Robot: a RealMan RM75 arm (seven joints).
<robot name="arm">
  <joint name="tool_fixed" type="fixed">
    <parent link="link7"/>
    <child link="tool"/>
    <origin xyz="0 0 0"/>
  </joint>
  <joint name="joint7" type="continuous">
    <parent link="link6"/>
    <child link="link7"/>
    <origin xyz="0 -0.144 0" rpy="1.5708 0 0"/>
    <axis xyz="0 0 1"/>
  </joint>
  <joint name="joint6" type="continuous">
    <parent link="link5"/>
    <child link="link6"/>
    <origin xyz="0 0 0" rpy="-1.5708 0 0"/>
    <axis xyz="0 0 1"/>
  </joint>
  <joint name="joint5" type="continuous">
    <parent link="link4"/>
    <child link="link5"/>
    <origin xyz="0 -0.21 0" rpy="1.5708 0 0"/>
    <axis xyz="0 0 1"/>
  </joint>
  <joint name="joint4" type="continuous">
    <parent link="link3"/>
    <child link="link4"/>
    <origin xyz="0 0 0" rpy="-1.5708 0 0"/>
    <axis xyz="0 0 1"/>
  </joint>
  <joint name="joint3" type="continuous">
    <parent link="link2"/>
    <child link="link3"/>
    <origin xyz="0 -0.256 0" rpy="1.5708 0 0"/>
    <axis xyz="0 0 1"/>
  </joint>
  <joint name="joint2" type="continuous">
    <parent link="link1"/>
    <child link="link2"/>
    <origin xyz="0 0 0" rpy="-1.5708 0 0"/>
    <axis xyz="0 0 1"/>
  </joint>
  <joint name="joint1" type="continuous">
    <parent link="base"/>
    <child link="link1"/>
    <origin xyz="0 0 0.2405"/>
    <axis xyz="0 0 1"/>
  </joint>
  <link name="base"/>
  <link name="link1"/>
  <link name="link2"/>
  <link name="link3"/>
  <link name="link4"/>
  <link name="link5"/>
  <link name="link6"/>
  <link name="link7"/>
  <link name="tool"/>
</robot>
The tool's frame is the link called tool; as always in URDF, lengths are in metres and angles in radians. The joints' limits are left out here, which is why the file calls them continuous.
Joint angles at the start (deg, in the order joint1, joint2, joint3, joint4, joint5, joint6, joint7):
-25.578 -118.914 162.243 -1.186 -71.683 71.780 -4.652
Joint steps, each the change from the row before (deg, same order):
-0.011 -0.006 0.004 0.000 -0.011 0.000 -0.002
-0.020 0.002 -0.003 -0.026 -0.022 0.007 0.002
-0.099 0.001 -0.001 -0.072 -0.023 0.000 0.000
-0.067 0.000 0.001 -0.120 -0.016 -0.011 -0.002
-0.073 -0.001 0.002 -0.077 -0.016 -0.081 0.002
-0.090 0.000 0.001 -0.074 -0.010 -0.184 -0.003
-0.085 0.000 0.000 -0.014 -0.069 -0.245 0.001
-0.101 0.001 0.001 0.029 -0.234 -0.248 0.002
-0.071 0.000 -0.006 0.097 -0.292 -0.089 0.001
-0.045 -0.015 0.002 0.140 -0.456 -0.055 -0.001
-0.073 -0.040 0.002 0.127 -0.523 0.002 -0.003
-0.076 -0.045 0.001 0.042 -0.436 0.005 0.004
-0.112 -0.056 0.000 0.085 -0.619 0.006 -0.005
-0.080 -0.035 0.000 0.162 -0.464 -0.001 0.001
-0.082 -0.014 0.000 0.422 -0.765 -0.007 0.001
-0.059 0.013 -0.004 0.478 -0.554 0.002 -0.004
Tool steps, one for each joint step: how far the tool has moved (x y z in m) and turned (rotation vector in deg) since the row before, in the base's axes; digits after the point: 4 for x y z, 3 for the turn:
0.0001 0.0001 0.0000 0.003 -0.010 -0.007
0.0000 0.0001 0.0002 0.031 0.017 -0.008
0.0003 0.0006 0.0003 0.040 0.058 -0.069
0.0000 0.0004 0.0004 0.041 0.105 -0.018
0.0000 0.0005 0.0002 -0.001 0.084 0.025
-0.0001 0.0006 0.0001 -0.048 0.100 0.098
-0.0002 0.0006 -0.0001 -0.041 0.039 0.168
-0.0001 0.0008 0.0001 0.077 -0.062 0.218
0.0002 0.0006 0.0002 0.174 -0.185 0.120
0.0001 0.0005 0.0003 0.292 -0.307 0.177
0.0004 0.0006 0.0003 0.361 -0.357 0.134
0.0003 0.0006 0.0004 0.316 -0.244 0.111
0.0005 0.0008 0.0006 0.443 -0.374 0.151
0.0006 0.0006 0.0001 0.304 -0.360 0.097
0.0009 0.0008 0.0000 0.469 -0.697 0.176
0.0011 0.0006 -0.0004 0.302 -0.650 0.082

